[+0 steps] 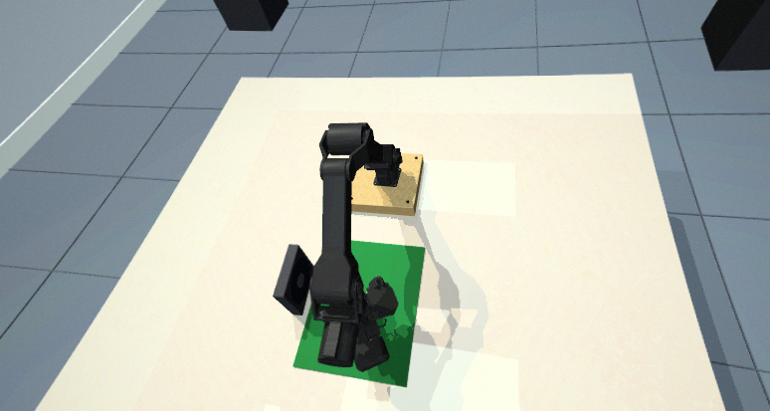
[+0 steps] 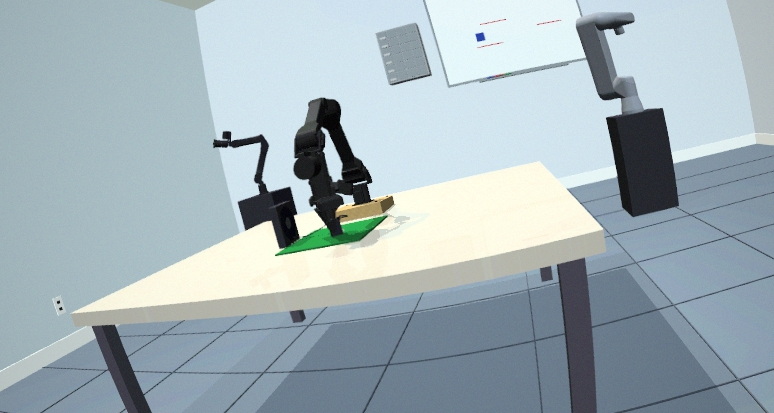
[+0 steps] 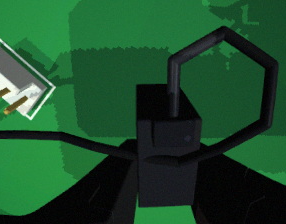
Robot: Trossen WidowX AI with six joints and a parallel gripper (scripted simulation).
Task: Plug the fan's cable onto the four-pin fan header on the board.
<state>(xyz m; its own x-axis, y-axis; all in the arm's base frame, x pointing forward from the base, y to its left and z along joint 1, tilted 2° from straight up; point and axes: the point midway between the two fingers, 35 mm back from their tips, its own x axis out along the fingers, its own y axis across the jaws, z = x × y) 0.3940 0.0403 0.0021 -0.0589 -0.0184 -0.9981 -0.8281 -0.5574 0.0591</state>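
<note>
Now: gripper tip 70 mm past the white four-pin fan header, 10 mm to the left of it and 20 mm above it. Also, from my gripper tip: green board 60 mm behind, 30 mm to the right, 30 mm below; then black plug 10 mm to the left, 10 mm above; then black fan 70 mm behind, 170 mm to the right, 40 mm above.
</note>
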